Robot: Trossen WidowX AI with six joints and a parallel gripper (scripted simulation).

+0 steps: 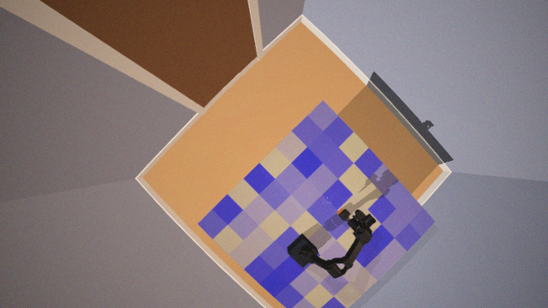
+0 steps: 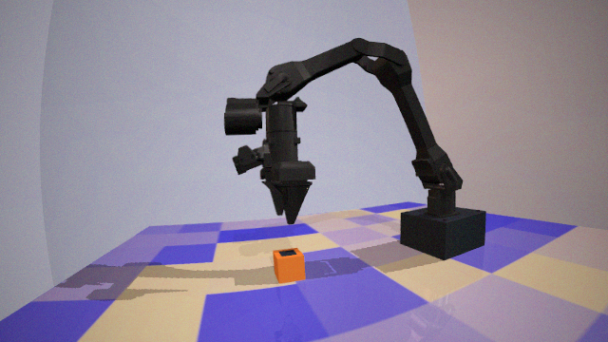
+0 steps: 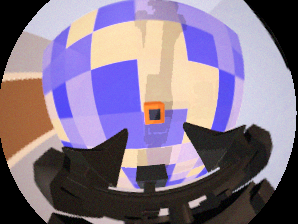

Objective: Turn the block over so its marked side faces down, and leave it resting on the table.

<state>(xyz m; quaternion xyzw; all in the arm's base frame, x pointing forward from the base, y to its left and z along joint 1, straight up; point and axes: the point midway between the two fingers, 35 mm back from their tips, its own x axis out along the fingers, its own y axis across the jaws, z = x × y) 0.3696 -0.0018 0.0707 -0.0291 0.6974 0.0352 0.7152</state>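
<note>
Right now the orange block is 80 mm below my gripper tip and 10 mm to the right of it.
</note>
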